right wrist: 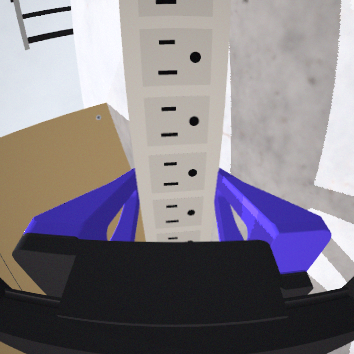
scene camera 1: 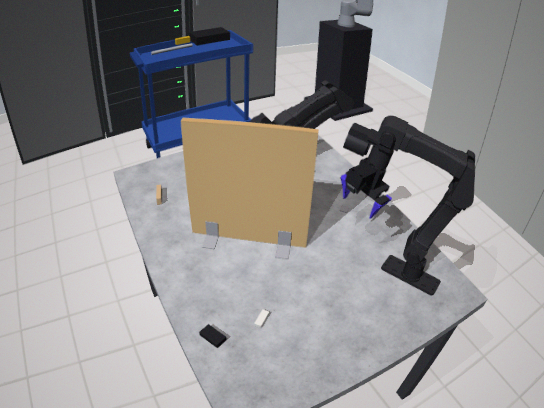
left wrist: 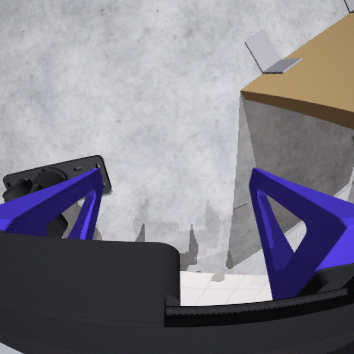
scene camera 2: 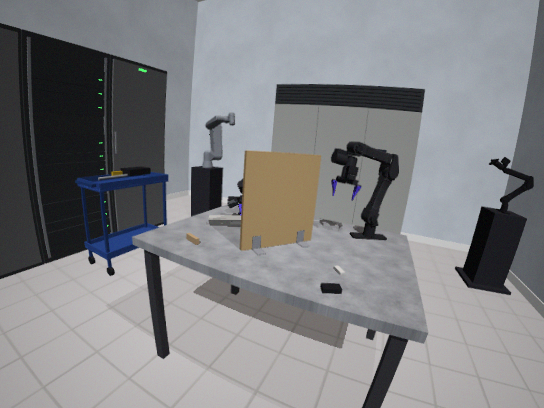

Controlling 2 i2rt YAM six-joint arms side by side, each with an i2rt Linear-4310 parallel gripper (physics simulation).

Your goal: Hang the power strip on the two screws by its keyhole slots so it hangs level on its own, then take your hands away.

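Seen in the pictures: left gripper, fingertip midpoint: (scene camera 1: 357, 207) (left wrist: 175, 176) (scene camera 2: 342, 198); right gripper, fingertip midpoint: (right wrist: 176, 175); left arm's base at its link origin: (scene camera 1: 410, 276) (left wrist: 55, 182) (scene camera 2: 368, 237).
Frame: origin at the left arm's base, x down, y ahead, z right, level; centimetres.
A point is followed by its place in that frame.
Observation:
The power strip (right wrist: 177, 140) @(x -4.6, y -1.8, z 72.2 cm) (scene camera 2: 224, 220) @(x -4.0, y 2.0, z 79.1 cm) is long and off-white with a row of sockets. My right gripper (right wrist: 176, 175) @(x -4.2, y -0.8, z 69.2 cm) is shut on it, one finger on each long side. In scene camera 2 its left part shows past the board's left edge; it looks raised off the table. The upright wooden board (scene camera 1: 250, 185) @(x -22.2, y 18.8, z 49.6 cm) (scene camera 2: 280, 200) @(x -21.4, y 20.0, z 51.6 cm) (left wrist: 320, 65) @(x -11.8, y 13.6, z 40.1 cm) (right wrist: 55, 180) @(x -12.4, y 22.2, z 59.2 cm) hides much of the right arm. One screw (right wrist: 98, 117) @(x -2.2, y 25.6, z 65.6 cm) shows near the board's corner; the other screw and the keyhole slots do not show. My left gripper (scene camera 1: 357, 207) @(x -22.2, y 7.6, z 20.5 cm) (scene camera 2: 344, 197) @(x -22.2, y 7.6, z 20.5 cm) (left wrist: 175, 176) @(x -22.2, y 7.6, z 20.5 cm) is open and empty, above the table to the board's right.
Two metal brackets (scene camera 1: 212, 229) @(x -3.0, y 25.2, z 60.2 cm) (scene camera 1: 284, 237) @(x -3.6, y 13.9, z 40.1 cm) stand at the board's foot. A wooden block (scene camera 1: 159, 194) @(x -2.7, y 24.5, z 87.9 cm) (scene camera 2: 192, 239) @(x -1.6, y 25.1, z 89.1 cm), a white block (scene camera 1: 262, 318) @(x -1.1, y 41.2, z 27.0 cm) (scene camera 2: 339, 270) @(x -1.1, y 42.1, z 27.6 cm) and a black block (scene camera 1: 213, 335) @(x -1.6, y 54.5, z 33.1 cm) (scene camera 2: 331, 288) @(x -1.6, y 55.7, z 33.8 cm) lie on the table. A blue cart (scene camera 1: 200, 56) stands behind.

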